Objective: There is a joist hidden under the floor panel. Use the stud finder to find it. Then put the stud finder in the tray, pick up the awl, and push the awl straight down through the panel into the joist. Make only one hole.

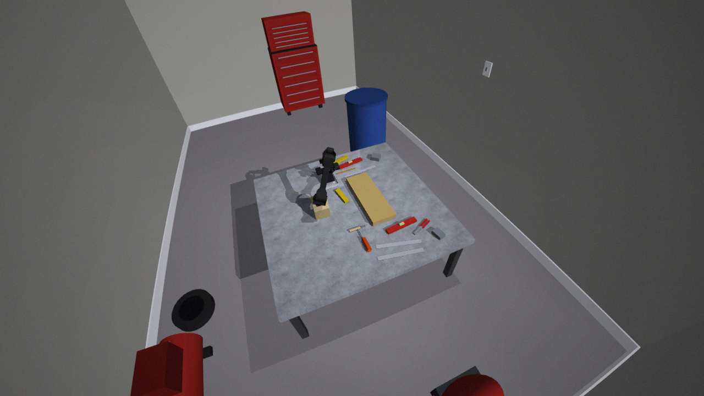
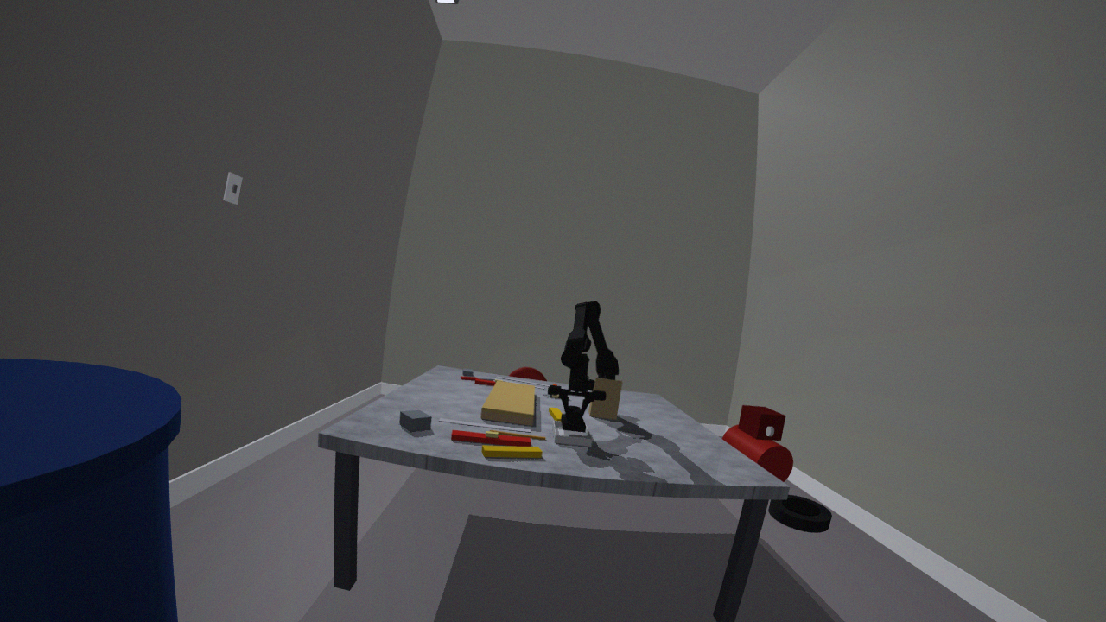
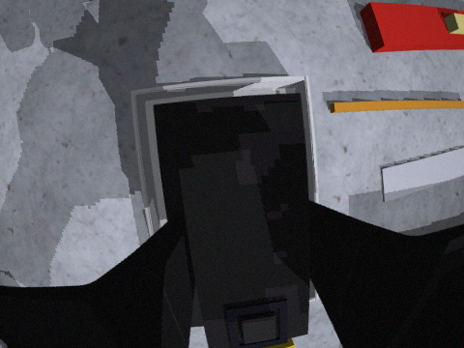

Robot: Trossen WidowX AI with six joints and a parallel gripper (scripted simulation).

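The white tray is 1 cm to the right of my gripper tip and 5 cm below it. The rest, counted from my gripper tip: thin orange rod (17 cm ahead, 6 cm to the left, 6 cm below); then orange-handled tool (6 cm ahead, 66 cm to the right, 5 cm below); then black stud finder (2 cm to the right, 2 cm above).
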